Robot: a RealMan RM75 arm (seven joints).
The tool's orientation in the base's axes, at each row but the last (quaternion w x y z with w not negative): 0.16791, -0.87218, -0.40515, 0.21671; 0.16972, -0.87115, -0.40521, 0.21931; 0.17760, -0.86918, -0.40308, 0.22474; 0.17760, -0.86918, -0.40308, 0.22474; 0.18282, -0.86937, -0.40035, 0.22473; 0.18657, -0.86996, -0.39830, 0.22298
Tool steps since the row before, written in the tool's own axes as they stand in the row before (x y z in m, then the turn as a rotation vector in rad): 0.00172, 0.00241, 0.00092, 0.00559, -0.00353, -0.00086; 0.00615, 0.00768, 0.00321, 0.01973, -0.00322, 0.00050; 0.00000, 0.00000, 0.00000, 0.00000, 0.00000, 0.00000; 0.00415, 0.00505, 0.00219, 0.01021, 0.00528, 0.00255; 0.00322, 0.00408, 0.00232, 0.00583, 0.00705, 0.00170; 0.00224, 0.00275, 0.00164, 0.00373, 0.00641, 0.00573
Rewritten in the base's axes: 0.00205, -0.00003, -0.00233, 0.00143, 0.00643, 0.00103; 0.00672, 0.00046, -0.00786, 0.00906, 0.01743, -0.00372; 0.00000, 0.00000, 0.00000, 0.00000, 0.00000, 0.00000; 0.00435, 0.00043, -0.00533, 0.00778, 0.00506, -0.00725; 0.00312, 0.00033, -0.00475, 0.00679, 0.00045, -0.00635; 0.00210, 0.00029, -0.00328, 0.00301, -0.00019, -0.00887
